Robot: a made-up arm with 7 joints.
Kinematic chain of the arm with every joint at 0, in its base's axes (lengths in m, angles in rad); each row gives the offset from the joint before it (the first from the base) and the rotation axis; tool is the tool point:
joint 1: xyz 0 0 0 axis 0 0.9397 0.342
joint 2: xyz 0 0 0 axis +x
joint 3: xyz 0 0 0 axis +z
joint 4: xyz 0.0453 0 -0.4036 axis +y
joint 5: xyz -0.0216 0 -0.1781 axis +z
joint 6: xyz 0 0 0 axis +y
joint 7: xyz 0 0 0 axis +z
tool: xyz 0 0 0
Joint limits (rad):
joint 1: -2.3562..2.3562
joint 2: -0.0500..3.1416
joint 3: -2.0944..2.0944
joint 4: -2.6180..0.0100
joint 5: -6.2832..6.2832
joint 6: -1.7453..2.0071
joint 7: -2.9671..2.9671
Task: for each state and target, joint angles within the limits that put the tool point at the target. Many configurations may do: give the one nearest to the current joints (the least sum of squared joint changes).
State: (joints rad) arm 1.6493 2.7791 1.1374 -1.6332 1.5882 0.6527 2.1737
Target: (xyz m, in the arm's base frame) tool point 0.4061 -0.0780 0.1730
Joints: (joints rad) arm 1.0688 3.0026 1.4388 -1.7772 1.5882 0.6527 2.1737
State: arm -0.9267 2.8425 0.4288 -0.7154 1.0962 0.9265 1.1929
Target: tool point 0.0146 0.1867 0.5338
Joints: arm -0.3166 2.6844 0.3160 -0.8000 1.0962 0.9265 1.1929
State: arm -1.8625 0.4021 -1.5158 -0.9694 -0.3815 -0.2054 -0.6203
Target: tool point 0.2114 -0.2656 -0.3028
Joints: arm -1.0389 -0.0500 -1.8401 -1.7360 -0.3815 -0.2054 -0.6203
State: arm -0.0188 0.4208 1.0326 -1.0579 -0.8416 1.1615 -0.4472
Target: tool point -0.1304 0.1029 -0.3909
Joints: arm 0.7760 -0.0500 0.5392 -1.9184 -0.8416 1.1615 -0.4472
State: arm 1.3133 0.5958 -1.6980 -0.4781 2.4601 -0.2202 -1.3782
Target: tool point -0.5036 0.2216 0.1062
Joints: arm 1.5426 1.0985 -1.8005 -0.8727 2.4601 -0.2202 -1.3782
